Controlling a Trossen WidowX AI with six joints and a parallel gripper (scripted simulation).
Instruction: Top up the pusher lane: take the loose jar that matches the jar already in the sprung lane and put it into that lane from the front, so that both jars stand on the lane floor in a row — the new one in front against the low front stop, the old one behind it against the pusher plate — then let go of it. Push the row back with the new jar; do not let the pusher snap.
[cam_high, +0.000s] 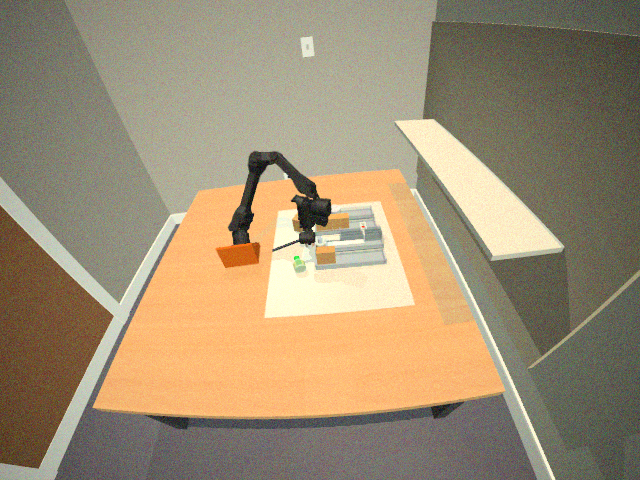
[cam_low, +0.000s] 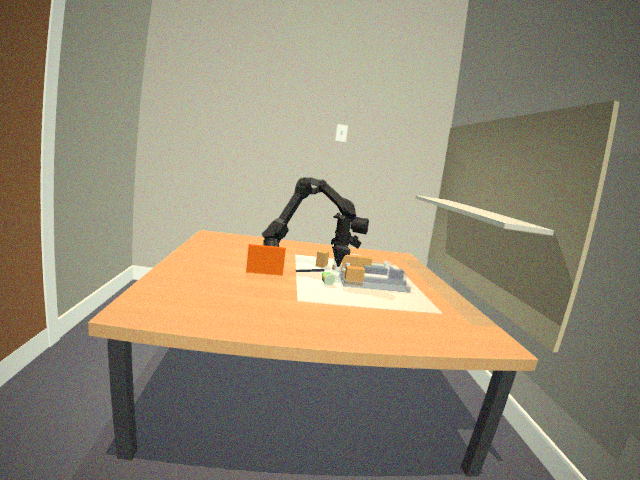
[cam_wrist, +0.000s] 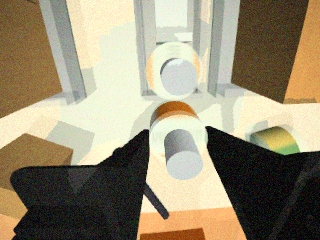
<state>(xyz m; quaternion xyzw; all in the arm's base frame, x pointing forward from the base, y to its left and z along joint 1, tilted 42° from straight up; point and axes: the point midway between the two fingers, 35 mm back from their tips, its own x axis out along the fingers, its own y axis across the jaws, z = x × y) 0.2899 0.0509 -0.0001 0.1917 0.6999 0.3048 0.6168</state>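
The thin black stick is 11 cm behind my gripper tip, 5 cm below it and 3 cm to the left of it. From my gripper tip the other things lie so: tan block: 15 cm to the left, 7 cm behind, 2 cm below; wall shelf: 55 cm ahead, 31 cm above, 6 cm to the left; grey lane rack: 19 cm ahead, 4 cm to the left, 4 cm below.
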